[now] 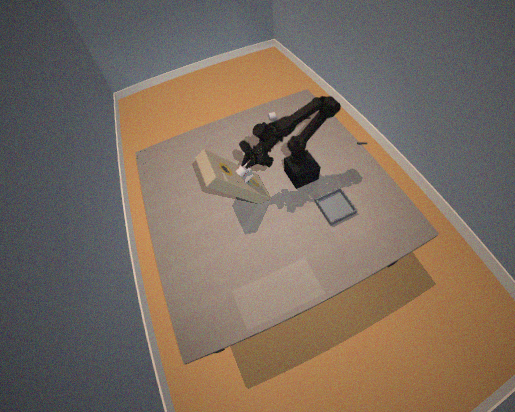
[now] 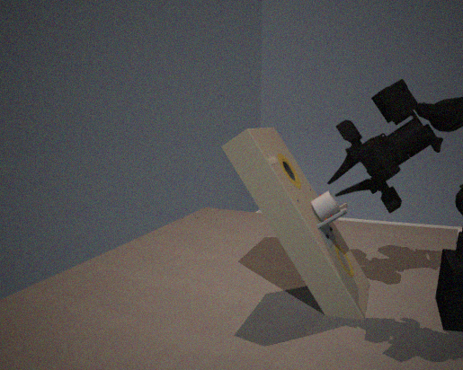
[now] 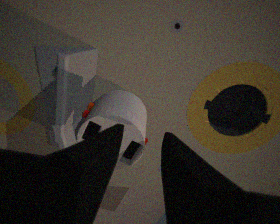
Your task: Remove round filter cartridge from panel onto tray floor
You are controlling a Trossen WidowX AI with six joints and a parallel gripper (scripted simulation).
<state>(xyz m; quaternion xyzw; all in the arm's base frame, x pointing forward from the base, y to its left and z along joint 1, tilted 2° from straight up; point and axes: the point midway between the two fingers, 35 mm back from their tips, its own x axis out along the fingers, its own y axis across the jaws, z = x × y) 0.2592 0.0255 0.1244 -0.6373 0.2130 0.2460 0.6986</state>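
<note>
The white round cartridge lies 1 cm ahead of my gripper tip, 1 cm to the right of it and 3 cm below it. The rest, counted from my gripper tip: beige panel: 5 cm ahead, 5 cm below; grey bracket: 7 cm below; grey tray: 38 cm behind, 25 cm to the left, 21 cm below.
</note>
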